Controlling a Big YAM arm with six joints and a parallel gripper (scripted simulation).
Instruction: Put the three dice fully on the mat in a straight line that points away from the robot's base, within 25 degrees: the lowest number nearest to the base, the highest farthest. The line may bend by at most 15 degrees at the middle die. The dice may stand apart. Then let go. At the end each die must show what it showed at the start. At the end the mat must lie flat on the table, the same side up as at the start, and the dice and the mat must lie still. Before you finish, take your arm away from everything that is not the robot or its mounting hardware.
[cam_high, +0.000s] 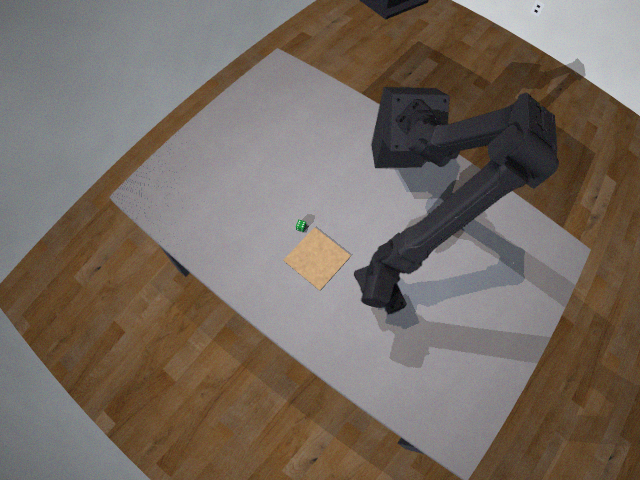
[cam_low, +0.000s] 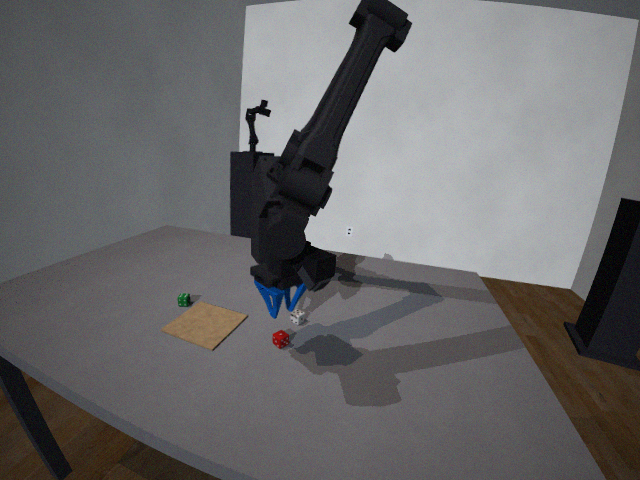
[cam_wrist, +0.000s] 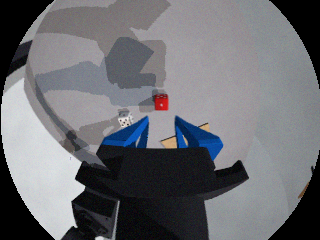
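My hand is 7 cm above the red die. The rest, counted from my hand: tan mat (18 cm to the right, 8 cm below, 5 cm ahead); then green die (28 cm to the right, 7 cm below, 3 cm ahead); then white die (9 cm behind, 7 cm below, 2 cm to the right).
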